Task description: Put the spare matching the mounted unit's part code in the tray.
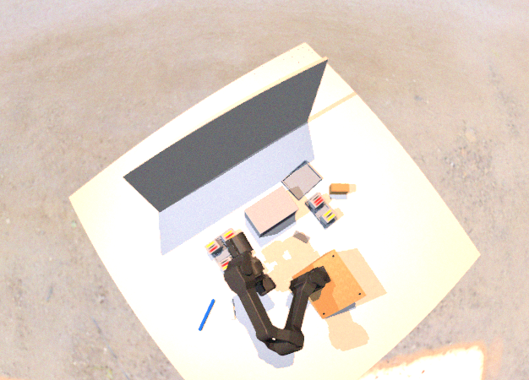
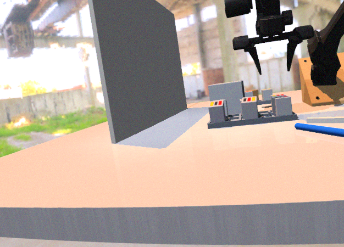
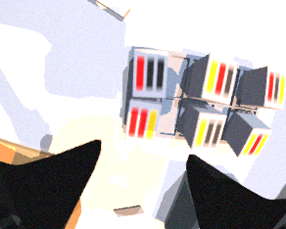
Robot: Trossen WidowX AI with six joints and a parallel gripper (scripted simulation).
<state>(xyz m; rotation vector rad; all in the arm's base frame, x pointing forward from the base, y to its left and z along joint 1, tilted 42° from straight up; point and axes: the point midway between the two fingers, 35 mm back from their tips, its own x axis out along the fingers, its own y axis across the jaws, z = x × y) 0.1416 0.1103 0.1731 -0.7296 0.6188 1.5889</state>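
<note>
Now: gripper tip 7 cm above the grey spare. The rest, counted from my gripper tip: mounted unit: 15 cm to the right, 15 cm ahead, 6 cm below; tray: 33 cm to the right, 22 cm ahead, 11 cm below; blue pen: 23 cm to the left, 10 cm below, 8 cm behind.
</note>
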